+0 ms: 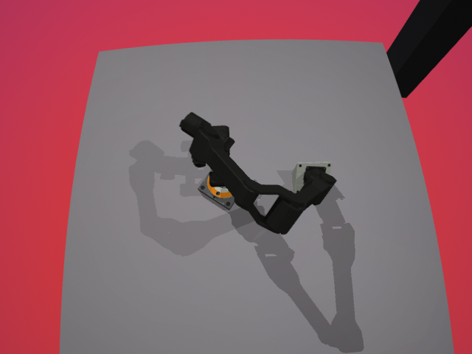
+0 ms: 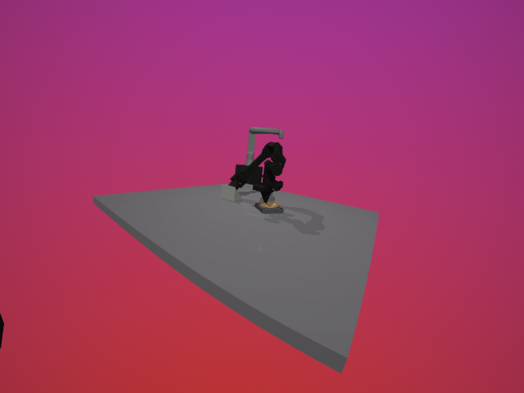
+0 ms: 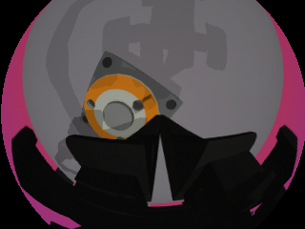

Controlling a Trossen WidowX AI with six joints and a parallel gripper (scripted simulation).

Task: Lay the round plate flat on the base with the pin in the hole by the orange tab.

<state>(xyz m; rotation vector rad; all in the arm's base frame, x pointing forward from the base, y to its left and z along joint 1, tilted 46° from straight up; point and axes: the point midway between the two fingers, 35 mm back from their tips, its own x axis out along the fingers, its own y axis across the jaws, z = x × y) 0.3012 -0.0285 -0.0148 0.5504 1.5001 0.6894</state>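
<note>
My gripper tip is 50 mm to the right of the square base, 30 mm above it and 10 mm past it.
</note>
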